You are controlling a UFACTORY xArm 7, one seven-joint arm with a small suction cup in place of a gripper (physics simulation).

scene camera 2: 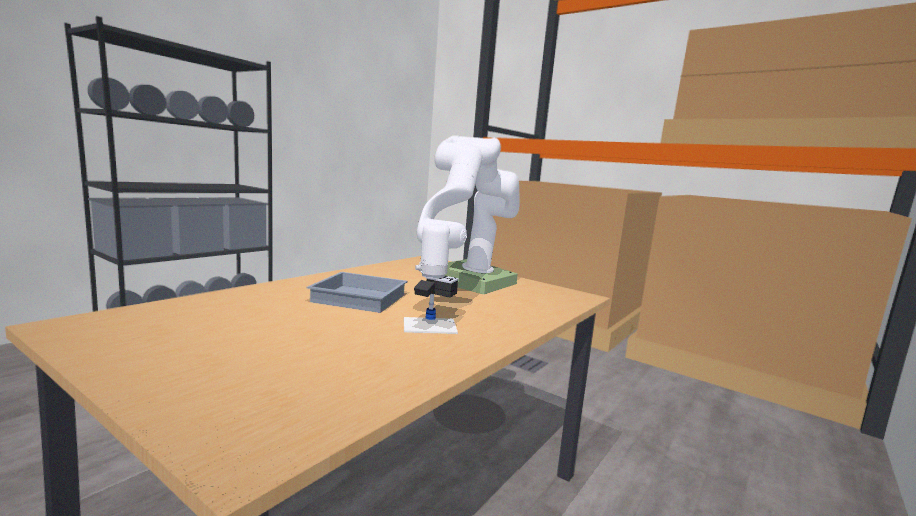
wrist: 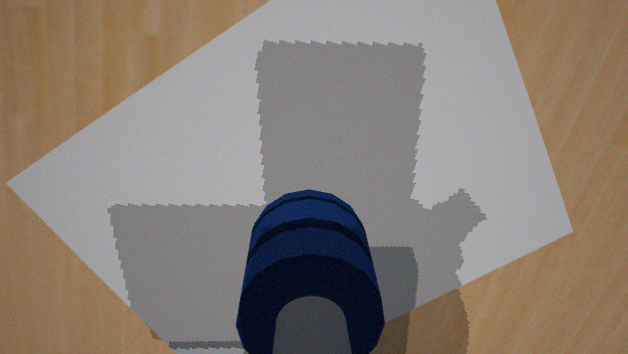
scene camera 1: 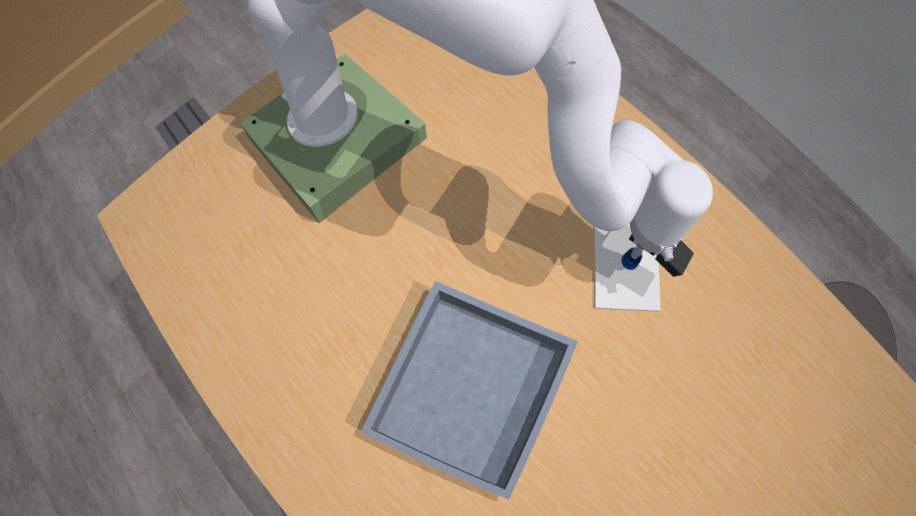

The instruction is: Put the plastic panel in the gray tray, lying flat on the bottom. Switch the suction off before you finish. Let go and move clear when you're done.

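Places are measured from the arm's base along level axes (x right, y back, z down), in metres.
Pixels of known places: hand at its tool point: [scene camera 2: 430, 317] [wrist: 308, 243] [scene camera 1: 630, 261]; arm's base at its link origin: [scene camera 2: 477, 268] [scene camera 1: 322, 118].
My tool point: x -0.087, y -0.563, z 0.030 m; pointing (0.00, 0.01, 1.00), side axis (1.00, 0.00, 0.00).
Ahead of a thing's pixels: the offset from my tool point to its top centre. Level surfaces: height alone.
The plastic panel @[dx +0.000, dy -0.001, dz +0.018 m] [scene camera 1: 615, 299] [scene camera 2: 443, 329] [wrist: 175, 135] is a thin white rectangle lying flat on the table, partly under the arm's shadow. My suction cup [scene camera 1: 631, 259] [scene camera 2: 430, 314] [wrist: 309, 225] is blue and points down over about the middle of the panel, very close to its top face. Contact between cup and panel cannot be made out, and the panel is not raised. The gray tray @[dx +0.306, dy +0.090, dz -0.026 m] [scene camera 1: 461, 384] [scene camera 2: 346, 299] is a shallow, square-cornered box with low walls, standing apart from the panel. Its bottom is bare. The tray does not show in the wrist view.
The arm's green base block [scene camera 1: 378, 96] [scene camera 2: 493, 282] stands on the wooden table @[dz +0.024 m] [scene camera 1: 737, 397] [scene camera 2: 256, 371]. A dark shelf unit [scene camera 2: 269, 160] and large cardboard boxes [scene camera 2: 769, 288] stand beyond the table. The tray's walls rise above the table top.
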